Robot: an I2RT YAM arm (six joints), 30 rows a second.
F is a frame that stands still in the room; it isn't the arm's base.
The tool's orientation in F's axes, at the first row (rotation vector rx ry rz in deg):
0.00 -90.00 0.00
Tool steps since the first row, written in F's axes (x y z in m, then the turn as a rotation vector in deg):
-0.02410 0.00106 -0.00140 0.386 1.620 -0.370
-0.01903 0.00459 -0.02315 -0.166 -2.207 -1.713
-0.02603 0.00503 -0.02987 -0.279 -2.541 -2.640
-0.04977 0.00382 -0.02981 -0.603 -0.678 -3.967
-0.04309 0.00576 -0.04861 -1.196 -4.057 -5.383
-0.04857 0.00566 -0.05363 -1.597 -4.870 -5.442
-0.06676 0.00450 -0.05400 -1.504 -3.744 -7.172
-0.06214 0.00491 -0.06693 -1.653 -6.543 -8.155
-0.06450 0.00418 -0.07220 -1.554 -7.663 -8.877
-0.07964 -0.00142 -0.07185 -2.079 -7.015 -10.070
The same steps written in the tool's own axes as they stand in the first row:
-0.00140 0.00106 0.02410 -0.370 1.620 -0.386
-0.02315 0.00459 0.01903 -1.713 -2.207 0.166
-0.02987 0.00503 0.02603 -2.640 -2.541 0.279
-0.02981 0.00382 0.04977 -3.967 -0.678 0.603
-0.04861 0.00576 0.04309 -5.383 -4.057 1.196
-0.05363 0.00566 0.04857 -5.442 -4.870 1.597
-0.05400 0.00450 0.06676 -7.172 -3.744 1.504
-0.06693 0.00491 0.06214 -8.155 -6.543 1.653
-0.07220 0.00418 0.06450 -8.877 -7.663 1.554
-0.07185 -0.00142 0.07964 -10.070 -7.015 2.079

